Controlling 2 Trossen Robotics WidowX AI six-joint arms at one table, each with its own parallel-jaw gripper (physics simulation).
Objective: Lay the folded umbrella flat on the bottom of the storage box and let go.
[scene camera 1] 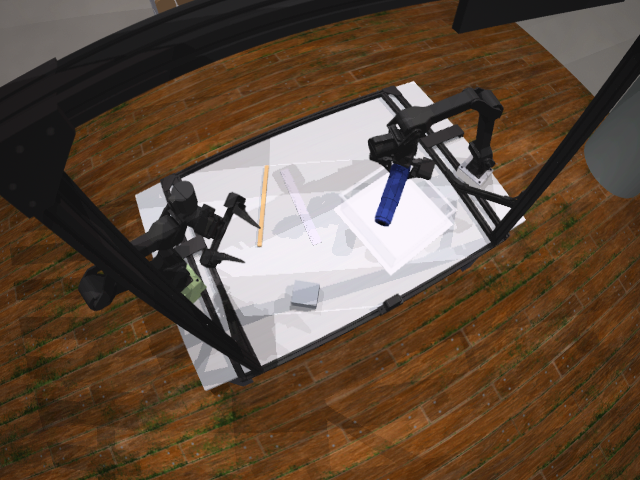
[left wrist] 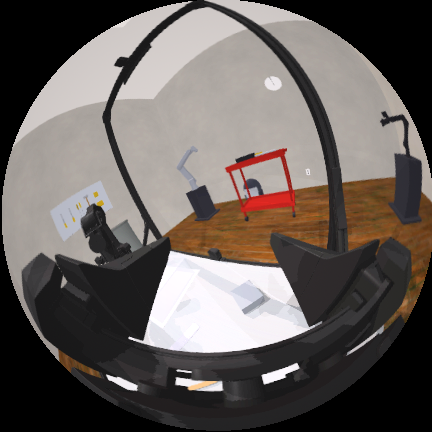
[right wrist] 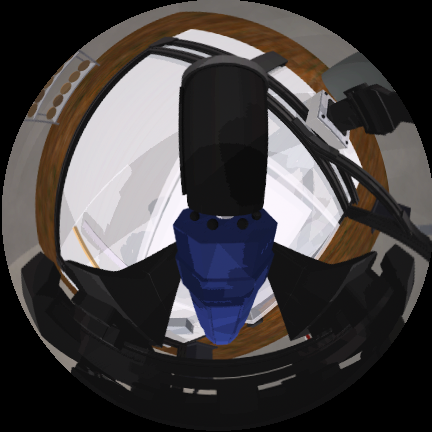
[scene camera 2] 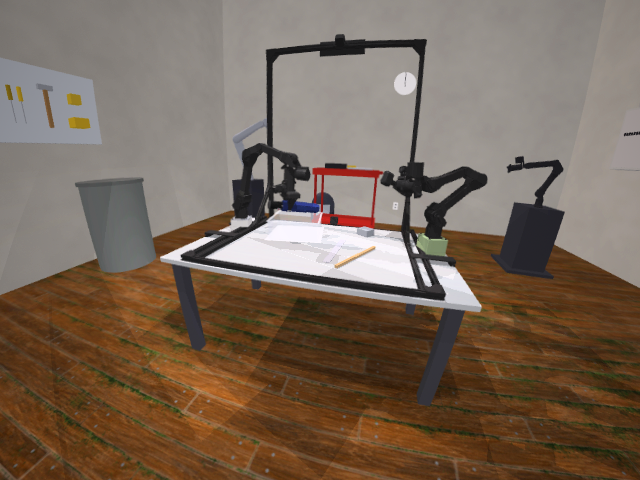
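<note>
The folded umbrella is blue, with a black handle that shows large in the right wrist view. My right gripper is shut on its blue body and holds it above the white, open storage box. In scene camera 2 the umbrella looks roughly level, just above the box's rim. In scene camera 1 it covers part of the box's upper half. My left gripper is open and empty, at the left of scene camera 1, away from the box.
An orange stick and a pale strip lie between my left gripper and the box. A grey block stands near the lower table edge in scene camera 1. Black rails border the table.
</note>
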